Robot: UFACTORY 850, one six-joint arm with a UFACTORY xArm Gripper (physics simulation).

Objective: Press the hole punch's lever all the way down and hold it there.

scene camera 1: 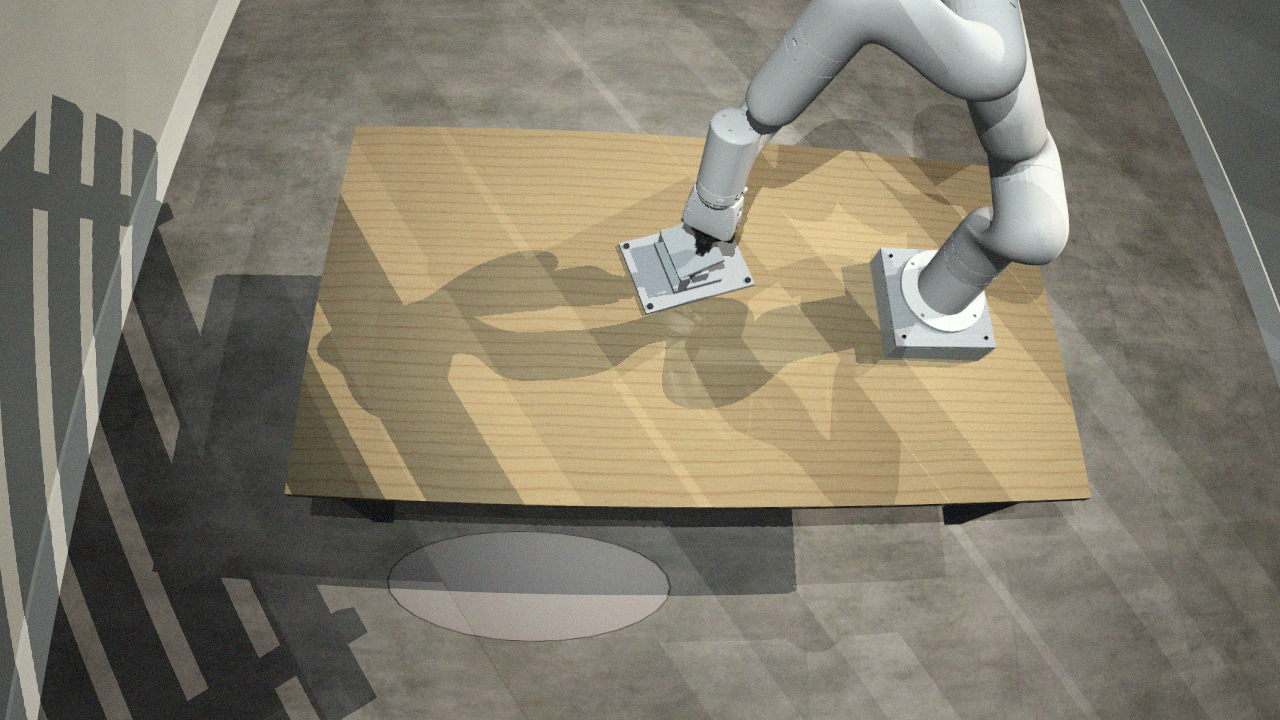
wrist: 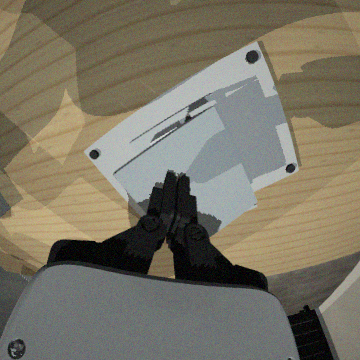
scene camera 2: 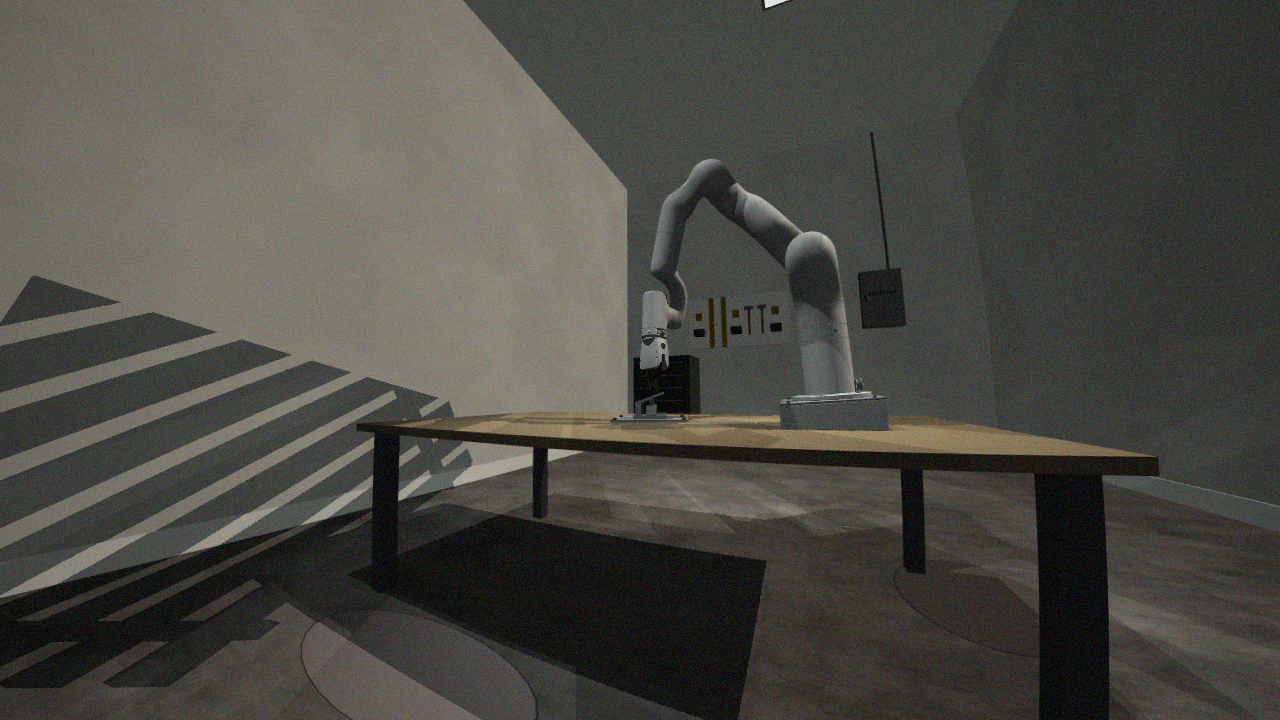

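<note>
The hole punch is a light grey base plate [scene camera 1: 642, 284] [scene camera 2: 623, 419] [wrist: 122, 131] on the table, with a broad flat lever [scene camera 1: 685, 254] [scene camera 2: 648, 400] [wrist: 172, 150] above it. In the scene camera 2 view the lever slopes, its right end raised above the base. My gripper [scene camera 1: 702, 251] [scene camera 2: 654, 386] [wrist: 172, 188] is shut and empty, with its black fingertips pointing down over the lever's raised part. In the wrist view the fingertips overlap the lever's pale top. Whether they touch it is too small to tell.
The wooden table [scene camera 1: 554, 438] [scene camera 2: 760, 443] carries the punch and the arm's square base block [scene camera 1: 939, 344] [scene camera 2: 832, 414], which stands to the right of the punch. A dark drawer cabinet [scene camera 2: 684, 385] stands behind the table. Shadows of the arm cross the table top.
</note>
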